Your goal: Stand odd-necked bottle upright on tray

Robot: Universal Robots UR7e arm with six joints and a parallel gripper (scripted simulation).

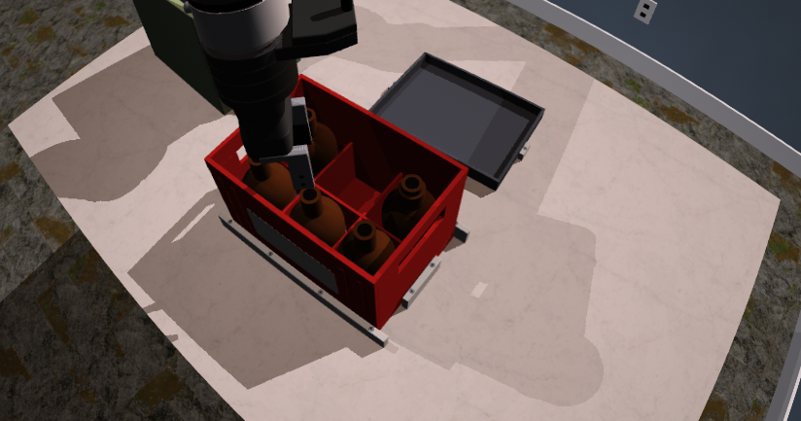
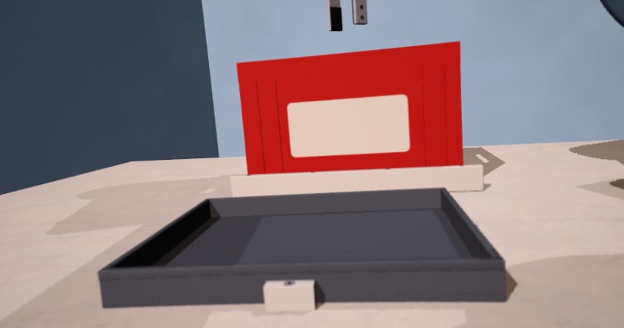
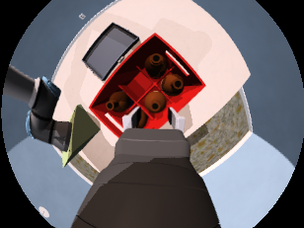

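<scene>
Right now the red crate is 160 mm below my hand, 40 mm to the left of it and 10 mm behind it. From my hand the other things lie so: bottle 150 mm below, 100 mm to the left, 80 mm ahead; then dark grey tray 330 mm to the left, 230 mm below, 30 mm behind.
</scene>
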